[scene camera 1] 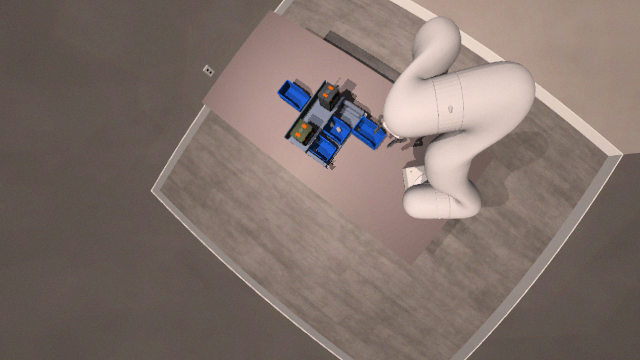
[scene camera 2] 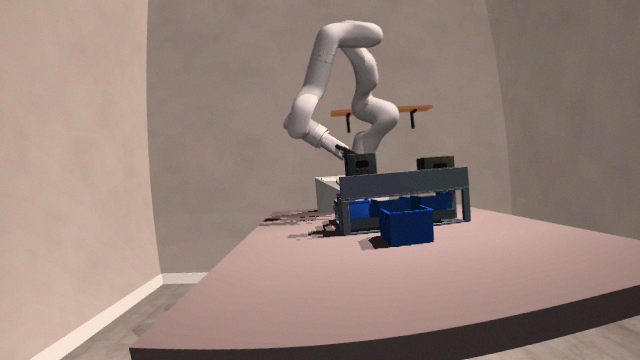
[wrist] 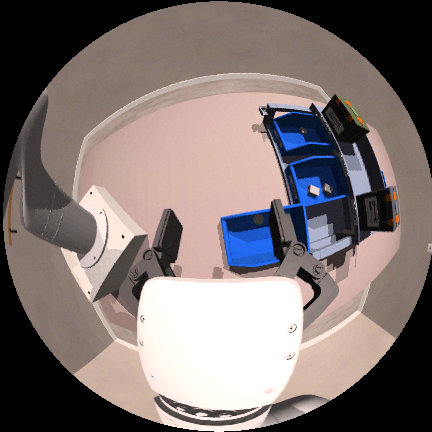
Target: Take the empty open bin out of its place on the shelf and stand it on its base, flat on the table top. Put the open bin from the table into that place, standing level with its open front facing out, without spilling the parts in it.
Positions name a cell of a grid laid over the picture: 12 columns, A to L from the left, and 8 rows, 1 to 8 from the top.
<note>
In view: my gripper (wrist: G4), a blue bin (scene camera 2: H6) and a blue bin (wrist: G5).
</note>
